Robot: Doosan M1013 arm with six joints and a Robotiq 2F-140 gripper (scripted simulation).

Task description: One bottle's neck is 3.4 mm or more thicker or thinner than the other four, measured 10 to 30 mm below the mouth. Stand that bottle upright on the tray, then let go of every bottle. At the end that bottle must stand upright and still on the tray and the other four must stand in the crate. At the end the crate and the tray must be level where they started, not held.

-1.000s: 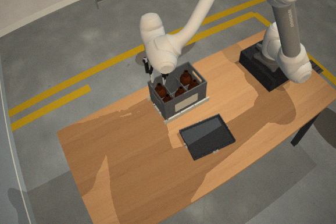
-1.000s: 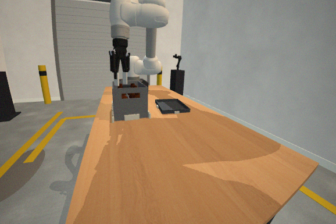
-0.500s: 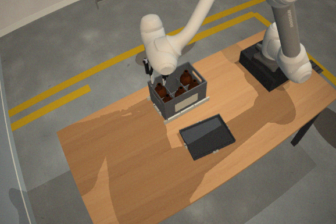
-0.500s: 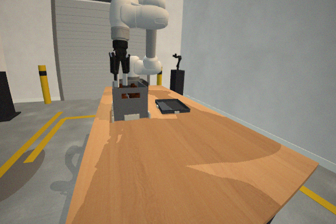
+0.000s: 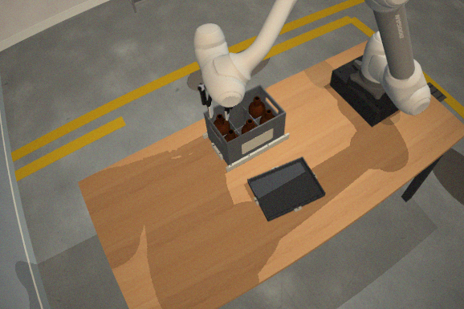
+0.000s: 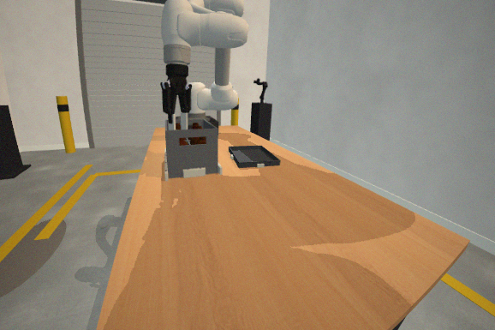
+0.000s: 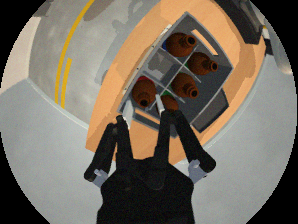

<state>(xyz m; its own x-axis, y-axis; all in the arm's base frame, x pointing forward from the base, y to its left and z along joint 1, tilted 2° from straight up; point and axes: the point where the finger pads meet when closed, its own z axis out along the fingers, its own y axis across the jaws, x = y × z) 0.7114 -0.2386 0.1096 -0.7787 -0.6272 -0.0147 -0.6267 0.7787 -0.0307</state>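
Right now the grey crate is 11 cm below my hand, 8 cm behind it and 5 cm to the left of it. Round my hand: dark tray: 35 cm to the left, 18 cm below, 5 cm behind; glass bottle: 10 cm to the left, 10 cm below, 8 cm behind.
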